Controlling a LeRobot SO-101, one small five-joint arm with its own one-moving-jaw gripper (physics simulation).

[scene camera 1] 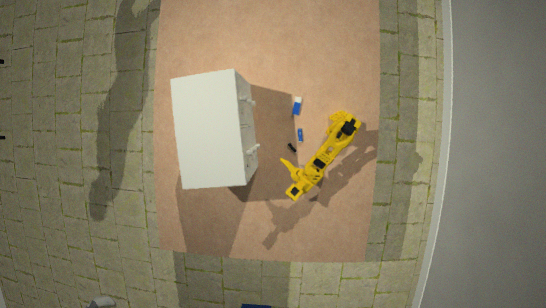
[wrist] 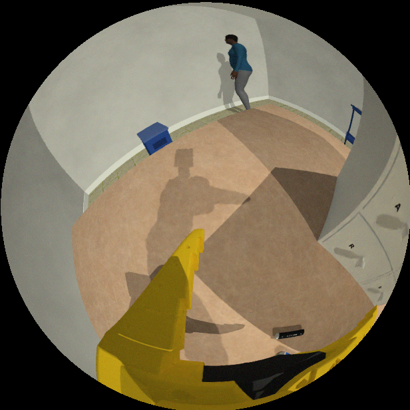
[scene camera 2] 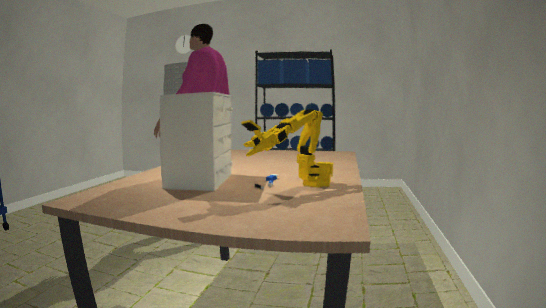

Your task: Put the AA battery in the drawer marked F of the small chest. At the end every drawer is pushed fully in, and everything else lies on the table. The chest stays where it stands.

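Frame: origin at the arm's base, x ahead, y left, z up, level; centimetres.
Where they show: hand at its tool point: point(scene camera 2: 247, 154); arm's base at its link origin: point(scene camera 1: 335, 125) point(scene camera 2: 311, 183).
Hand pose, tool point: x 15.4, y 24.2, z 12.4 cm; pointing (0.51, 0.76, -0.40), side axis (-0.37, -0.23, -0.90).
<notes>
Each offset is from my tool point to the top centre of the thing. Level surfaces: height alone.
The white chest @(dz +18.2, dx +24.1, dy -21.9 cm) point(scene camera 1: 210, 130) point(scene camera 2: 187, 140) point(wrist: 372, 237) stands on the table, its drawer fronts toward the arm. The drawers that show look pushed in. Letters A and R are readable in the wrist view; another is too small to read, and I cannot pick out F. A small black cylinder with a silver end @(dz -11.3, dx +0.4, dy -15.0 cm) point(scene camera 1: 291, 147) point(scene camera 2: 258, 186) point(wrist: 290, 334), which looks like the AA battery, lies on the table in front of the chest. My gripper point(scene camera 1: 287, 175) point(scene camera 2: 246, 149) point(wrist: 288, 270) is wide open and empty, raised above the table near the chest's front, off to one side of the battery.
A small blue cylinder @(dz -10.9, dx -2.2, dy -19.9 cm) point(scene camera 1: 300, 135) point(wrist: 285, 353) lies close to the battery. A blue and white block @(dz -11.1, dx -0.6, dy -30.8 cm) point(scene camera 1: 297, 106) point(scene camera 2: 271, 178) lies farther along the table @(dz -12.4 cm) point(scene camera 1: 280, 40) point(scene camera 2: 300, 220). People point(scene camera 2: 205, 70) point(wrist: 240, 57), a shelf rack point(scene camera 2: 333, 100) and a blue bin point(wrist: 157, 137) stand beyond the table.
</notes>
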